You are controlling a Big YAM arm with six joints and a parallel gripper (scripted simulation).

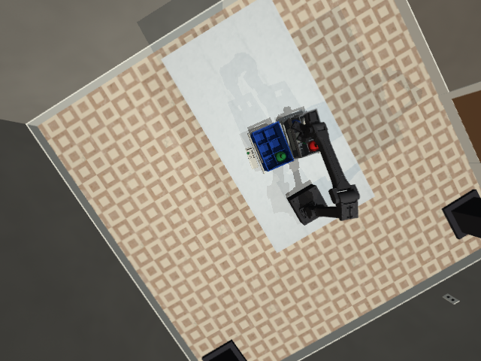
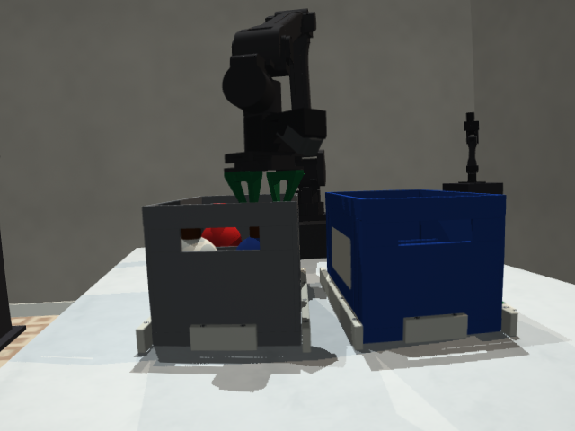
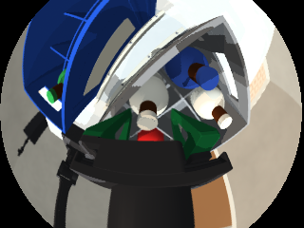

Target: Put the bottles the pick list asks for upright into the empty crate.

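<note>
The white bottle lies 6 cm below my hand. Also, from my hand: dark grey crate (1 cm behind, 4 cm to the right, 7 cm below); then blue bottle (8 cm ahead, 2 cm to the right, 6 cm below); then red bottle (11 cm behind, 6 cm to the right, 6 cm below).
</note>
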